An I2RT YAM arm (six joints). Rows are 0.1 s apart.
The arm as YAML. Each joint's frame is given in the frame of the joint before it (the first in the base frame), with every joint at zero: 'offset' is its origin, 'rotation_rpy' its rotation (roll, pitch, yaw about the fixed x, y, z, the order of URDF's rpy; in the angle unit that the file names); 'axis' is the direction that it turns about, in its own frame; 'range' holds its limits. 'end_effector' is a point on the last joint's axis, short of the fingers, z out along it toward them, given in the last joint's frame.
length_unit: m
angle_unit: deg
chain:
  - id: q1
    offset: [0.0, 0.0, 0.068]
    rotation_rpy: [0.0, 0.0, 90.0]
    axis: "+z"
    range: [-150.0, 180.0]
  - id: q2
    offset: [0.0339, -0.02, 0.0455]
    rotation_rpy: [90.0, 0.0, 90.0]
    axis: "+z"
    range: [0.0, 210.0]
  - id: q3
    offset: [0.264, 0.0, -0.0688]
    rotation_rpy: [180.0, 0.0, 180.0]
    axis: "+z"
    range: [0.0, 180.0]
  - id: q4
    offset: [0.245, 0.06, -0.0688]
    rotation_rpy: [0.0, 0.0, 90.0]
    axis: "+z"
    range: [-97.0, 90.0]
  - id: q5
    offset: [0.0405, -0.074, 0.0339]
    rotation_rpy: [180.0, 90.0, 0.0]
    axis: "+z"
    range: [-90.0, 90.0]
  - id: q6
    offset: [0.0, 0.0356, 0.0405]
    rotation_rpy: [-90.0, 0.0, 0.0]
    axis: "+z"
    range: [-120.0, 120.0]
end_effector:
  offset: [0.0, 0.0, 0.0]
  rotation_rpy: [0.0, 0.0, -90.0]
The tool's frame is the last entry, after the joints.
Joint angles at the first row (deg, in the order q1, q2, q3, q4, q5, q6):
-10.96 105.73 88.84 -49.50 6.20 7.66
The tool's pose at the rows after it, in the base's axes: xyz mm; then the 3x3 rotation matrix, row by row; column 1 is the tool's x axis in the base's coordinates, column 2 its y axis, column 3 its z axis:
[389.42, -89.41, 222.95], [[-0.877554, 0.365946, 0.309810], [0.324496, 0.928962, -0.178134], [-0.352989, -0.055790, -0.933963]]
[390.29, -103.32, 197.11], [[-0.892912, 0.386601, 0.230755], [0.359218, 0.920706, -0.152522], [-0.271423, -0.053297, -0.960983]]
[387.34, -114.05, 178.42], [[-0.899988, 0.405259, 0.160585], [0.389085, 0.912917, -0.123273], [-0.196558, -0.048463, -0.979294]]
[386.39, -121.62, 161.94], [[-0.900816, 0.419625, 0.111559], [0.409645, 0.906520, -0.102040], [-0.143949, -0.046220, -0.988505]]
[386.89, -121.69, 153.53], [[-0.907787, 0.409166, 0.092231], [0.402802, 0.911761, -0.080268], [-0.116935, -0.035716, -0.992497]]
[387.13, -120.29, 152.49], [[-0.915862, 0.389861, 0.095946], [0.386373, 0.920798, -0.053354], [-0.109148, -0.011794, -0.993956]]
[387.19, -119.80, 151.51], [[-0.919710, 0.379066, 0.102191], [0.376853, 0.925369, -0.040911], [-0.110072, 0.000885, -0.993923]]
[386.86, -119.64, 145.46], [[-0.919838, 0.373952, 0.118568], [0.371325, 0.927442, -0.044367], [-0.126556, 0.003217, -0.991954]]
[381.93, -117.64, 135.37], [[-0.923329, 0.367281, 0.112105], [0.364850, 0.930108, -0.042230], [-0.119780, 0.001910, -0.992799]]
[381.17, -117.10, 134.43], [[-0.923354, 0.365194, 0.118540], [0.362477, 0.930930, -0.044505], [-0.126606, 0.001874, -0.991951]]
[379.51, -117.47, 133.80], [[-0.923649, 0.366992, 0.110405], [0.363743, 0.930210, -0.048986], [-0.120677, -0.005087, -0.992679]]
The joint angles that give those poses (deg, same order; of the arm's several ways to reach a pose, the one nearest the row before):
-12.38 110.45 88.68 -48.18 6.17 7.44
-14.37 114.17 88.60 -49.21 5.19 7.29
-16.03 116.77 88.49 -50.83 4.25 7.22
-17.15 119.20 88.49 -51.42 3.70 7.25
-17.21 120.42 88.47 -51.62 2.83 6.68
-17.15 120.55 88.44 -51.72 1.30 5.69
-17.15 120.55 88.20 -51.35 0.51 5.10
-17.15 120.55 86.70 -48.88 0.43 4.80
-17.08 120.42 84.05 -46.76 0.43 4.45
-17.04 120.18 83.42 -45.98 0.45 4.36
-17.13 120.07 83.11 -46.15 0.82 4.34

